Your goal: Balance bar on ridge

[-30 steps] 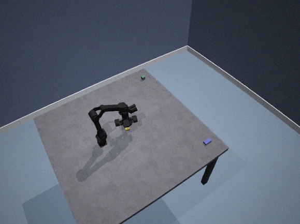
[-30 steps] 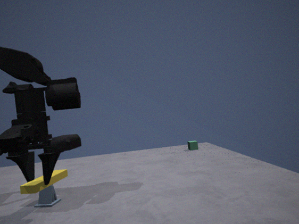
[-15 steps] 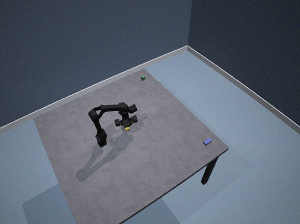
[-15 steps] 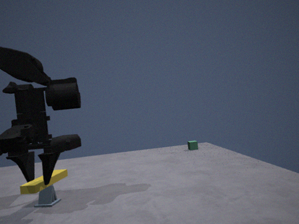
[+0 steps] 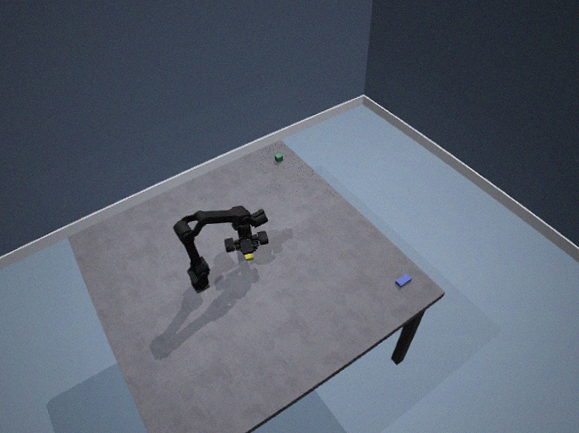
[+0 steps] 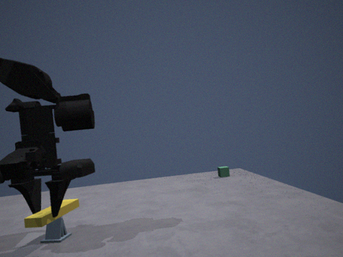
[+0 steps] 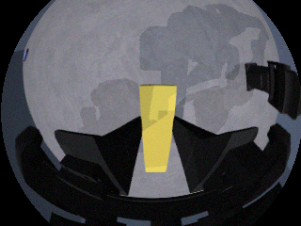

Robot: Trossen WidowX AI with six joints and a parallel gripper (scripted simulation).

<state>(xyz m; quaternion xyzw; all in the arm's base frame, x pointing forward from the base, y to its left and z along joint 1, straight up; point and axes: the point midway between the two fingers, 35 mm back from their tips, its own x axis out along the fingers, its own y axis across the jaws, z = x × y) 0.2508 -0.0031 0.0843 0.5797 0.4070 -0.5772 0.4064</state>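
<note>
My gripper tip is 1 cm short of the bar and 3 cm to the right of it. The rest, counted from my gripper tip: green cube: 49 cm ahead, 50 cm to the left, 3 cm below; then flat blue block: 49 cm ahead, 50 cm to the right, 4 cm below.
</note>
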